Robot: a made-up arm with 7 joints.
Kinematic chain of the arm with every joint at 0, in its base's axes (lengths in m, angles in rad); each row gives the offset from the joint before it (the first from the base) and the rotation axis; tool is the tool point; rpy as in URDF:
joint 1: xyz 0 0 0 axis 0.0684 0.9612 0.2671
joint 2: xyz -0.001 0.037 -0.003 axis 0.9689 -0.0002 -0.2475
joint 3: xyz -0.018 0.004 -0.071 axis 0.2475 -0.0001 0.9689
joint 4: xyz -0.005 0 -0.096 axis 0.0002 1 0
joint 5: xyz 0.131 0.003 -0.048 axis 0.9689 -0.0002 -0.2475
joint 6: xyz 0.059 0 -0.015 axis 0.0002 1 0
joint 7: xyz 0.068 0 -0.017 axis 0.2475 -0.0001 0.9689
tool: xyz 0 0 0 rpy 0 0.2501 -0.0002
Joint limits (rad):
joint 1: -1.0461..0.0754
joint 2: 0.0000..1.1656
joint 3: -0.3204..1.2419
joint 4: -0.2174..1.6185
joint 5: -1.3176..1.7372
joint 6: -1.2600..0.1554
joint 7: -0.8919..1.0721
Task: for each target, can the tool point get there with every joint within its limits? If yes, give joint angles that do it. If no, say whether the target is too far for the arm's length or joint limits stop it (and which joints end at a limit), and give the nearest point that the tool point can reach.
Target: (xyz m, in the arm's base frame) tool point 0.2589 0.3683 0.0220
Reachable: yes | joints -0.8957 0.9058 0.8510 0.7164 -0.3978 0.0085 -0.2429
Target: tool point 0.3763 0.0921 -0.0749
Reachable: yes | joints -0.9274 0.1402 0.4083 0.6031 0.0956 -0.6959 -0.6441
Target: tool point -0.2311 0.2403 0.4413
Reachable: no: too far | nearest point -0.0266 0.2396 0.2137 | short by 0.306 m
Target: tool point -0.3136 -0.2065 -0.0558
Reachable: no: joint limits stop it (at a limit: joint 1, joint 2, joint 3, joint 4, joint 5, joint 6) | nearest point -0.1573 -0.0145 -0.3586 | short by 0.391 m
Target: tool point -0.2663 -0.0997 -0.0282
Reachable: no: joint limits stop it (at a limit: joint 1, joint 2, joint 3, joint 4, joint 5, joint 6) | nearest point -0.1573 -0.0145 -0.3586 | short by 0.358 m
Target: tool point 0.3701 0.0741 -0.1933
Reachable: yes | joints -0.9354 0.2551 -0.0490 1.1520 -0.3951 -0.8122 0.4068
